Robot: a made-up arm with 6 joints. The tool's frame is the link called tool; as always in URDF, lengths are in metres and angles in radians. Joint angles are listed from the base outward.
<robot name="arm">
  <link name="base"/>
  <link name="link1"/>
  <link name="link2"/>
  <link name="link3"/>
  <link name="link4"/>
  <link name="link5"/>
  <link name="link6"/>
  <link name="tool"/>
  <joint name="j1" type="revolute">
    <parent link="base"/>
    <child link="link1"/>
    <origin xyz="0 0 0.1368"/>
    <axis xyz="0 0 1"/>
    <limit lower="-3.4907" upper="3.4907"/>
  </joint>
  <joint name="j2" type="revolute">
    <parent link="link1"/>
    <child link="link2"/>
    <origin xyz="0 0 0"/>
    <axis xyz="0 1 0"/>
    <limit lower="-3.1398" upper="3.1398"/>
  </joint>
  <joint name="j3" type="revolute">
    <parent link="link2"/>
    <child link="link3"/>
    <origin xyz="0 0 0.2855"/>
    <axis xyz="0 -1 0"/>
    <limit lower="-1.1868" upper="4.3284"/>
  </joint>
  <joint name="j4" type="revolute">
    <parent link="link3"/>
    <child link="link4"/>
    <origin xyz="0 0 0"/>
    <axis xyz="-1 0 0"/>
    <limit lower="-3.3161" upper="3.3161"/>
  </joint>
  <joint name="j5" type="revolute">
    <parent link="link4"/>
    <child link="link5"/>
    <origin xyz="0.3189 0 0"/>
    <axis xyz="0 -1 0"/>
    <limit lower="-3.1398" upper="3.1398"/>
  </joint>
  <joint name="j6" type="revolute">
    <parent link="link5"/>
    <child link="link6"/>
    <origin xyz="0 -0.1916 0"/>
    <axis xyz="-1 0 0"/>
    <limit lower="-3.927" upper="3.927"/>
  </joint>
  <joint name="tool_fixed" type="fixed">
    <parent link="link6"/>
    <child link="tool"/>
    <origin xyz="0 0 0"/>
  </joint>
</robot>
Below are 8 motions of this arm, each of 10 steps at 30 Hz.
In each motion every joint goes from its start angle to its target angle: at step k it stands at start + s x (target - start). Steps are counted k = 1, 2, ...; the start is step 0. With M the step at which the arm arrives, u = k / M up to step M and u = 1 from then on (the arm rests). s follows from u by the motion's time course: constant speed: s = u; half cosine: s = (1 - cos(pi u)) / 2; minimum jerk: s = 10 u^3 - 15 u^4 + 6 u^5.
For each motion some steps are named. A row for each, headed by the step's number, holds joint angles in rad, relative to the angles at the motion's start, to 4 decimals.
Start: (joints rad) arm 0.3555 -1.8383 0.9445 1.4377 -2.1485 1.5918
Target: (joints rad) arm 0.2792 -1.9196 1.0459 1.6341 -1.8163 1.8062
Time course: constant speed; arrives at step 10
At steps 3, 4, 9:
3: -0.0229 -0.0244 0.0304 0.0589 0.0997 0.0643
4: -0.0305 -0.0325 0.0406 0.0786 0.1329 0.0858
9: -0.0687 -0.0732 0.0913 0.1768 0.2990 0.1930

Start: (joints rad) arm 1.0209 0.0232 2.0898 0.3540 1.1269 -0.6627
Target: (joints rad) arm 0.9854 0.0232 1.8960 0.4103 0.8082 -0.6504
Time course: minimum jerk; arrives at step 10
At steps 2, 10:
2: -0.0021 0.0000 -0.0112 0.0033 -0.0185 0.0007
10: -0.0355 0.0000 -0.1938 0.0563 -0.3187 0.0123

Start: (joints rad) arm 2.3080 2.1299 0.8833 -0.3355 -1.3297 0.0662
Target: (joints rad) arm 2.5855 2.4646 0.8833 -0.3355 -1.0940 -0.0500
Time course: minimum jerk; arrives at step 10
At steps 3, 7, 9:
3: 0.0453 0.0546 0.0000 0.0000 0.0384 -0.0189
7: 0.2322 0.2801 0.0000 0.0000 0.1973 -0.0973
9: 0.2751 0.3318 0.0000 0.0000 0.2337 -0.1152

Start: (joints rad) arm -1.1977 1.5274 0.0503 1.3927 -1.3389 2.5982
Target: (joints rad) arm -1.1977 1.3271 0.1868 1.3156 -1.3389 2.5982
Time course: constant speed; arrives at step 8
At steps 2, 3, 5, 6, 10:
2: 0.0000 -0.0501 0.0341 -0.0193 0.0000 0.0000
3: 0.0000 -0.0751 0.0512 -0.0289 0.0000 0.0000
5: 0.0000 -0.1252 0.0853 -0.0482 0.0000 0.0000
6: 0.0000 -0.1502 0.1024 -0.0578 0.0000 0.0000
10: 0.0000 -0.2003 0.1365 -0.0771 0.0000 0.0000

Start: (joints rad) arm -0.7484 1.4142 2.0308 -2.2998 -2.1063 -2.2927
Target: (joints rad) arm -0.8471 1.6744 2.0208 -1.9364 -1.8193 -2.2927
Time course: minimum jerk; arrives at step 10
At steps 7, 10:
7: -0.0826 0.2178 -0.0084 0.3041 0.2402 0.0000
10: -0.0987 0.2602 -0.0100 0.3634 0.2870 0.0000

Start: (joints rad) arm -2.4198 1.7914 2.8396 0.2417 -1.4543 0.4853
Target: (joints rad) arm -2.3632 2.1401 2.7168 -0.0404 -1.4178 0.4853
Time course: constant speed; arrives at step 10
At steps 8, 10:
8: 0.0453 0.2790 -0.0982 -0.2257 0.0292 0.0000
10: 0.0566 0.3487 -0.1228 -0.2821 0.0365 0.0000

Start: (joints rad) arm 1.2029 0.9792 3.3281 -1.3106 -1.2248 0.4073
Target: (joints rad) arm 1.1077 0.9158 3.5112 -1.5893 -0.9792 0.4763
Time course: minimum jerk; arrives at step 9
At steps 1, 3, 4, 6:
1: -0.0011 -0.0007 0.0021 -0.0032 0.0028 0.0008
3: -0.0200 -0.0133 0.0384 -0.0585 0.0515 0.0145
4: -0.0378 -0.0251 0.0726 -0.1106 0.0974 0.0274
6: -0.0752 -0.0501 0.1447 -0.2202 0.1941 0.0545

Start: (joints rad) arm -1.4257 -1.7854 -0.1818 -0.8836 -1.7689 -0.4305
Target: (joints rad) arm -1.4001 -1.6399 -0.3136 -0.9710 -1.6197 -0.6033
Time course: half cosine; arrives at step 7
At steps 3, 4, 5, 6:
3: 0.0100 0.0566 -0.0512 -0.0340 0.0580 -0.0672
4: 0.0156 0.0889 -0.0806 -0.0534 0.0912 -0.1056
5: 0.0208 0.1181 -0.1070 -0.0709 0.1211 -0.1403
6: 0.0243 0.1383 -0.1253 -0.0831 0.1418 -0.1642

